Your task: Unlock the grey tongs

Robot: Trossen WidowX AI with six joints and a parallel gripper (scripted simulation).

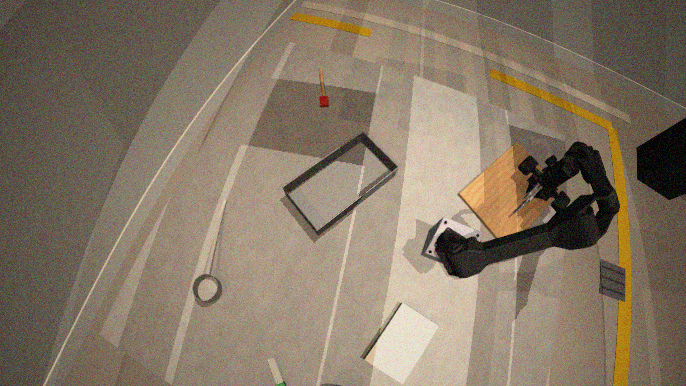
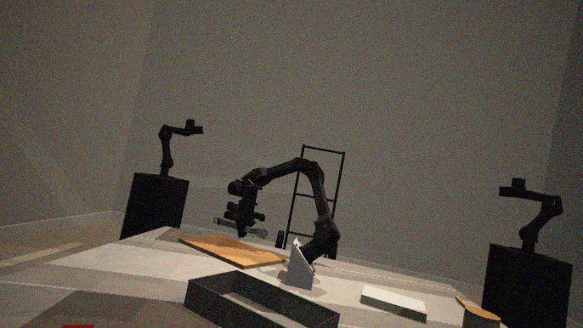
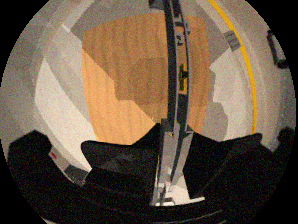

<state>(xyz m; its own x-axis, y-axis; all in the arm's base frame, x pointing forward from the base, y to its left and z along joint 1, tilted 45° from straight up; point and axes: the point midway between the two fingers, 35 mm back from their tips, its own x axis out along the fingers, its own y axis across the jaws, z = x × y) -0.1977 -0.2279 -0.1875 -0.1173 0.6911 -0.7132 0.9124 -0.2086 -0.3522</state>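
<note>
Now: the wooden board 3 cm ahead of my gripper tip, 2 cm to the right of it and 5 cm below it. From my gripper tip the other things lie so: roasting tin: 55 cm ahead, 26 cm to the left, 3 cm below; pale slab: 18 cm ahead, 58 cm to the left, 4 cm below.
</note>
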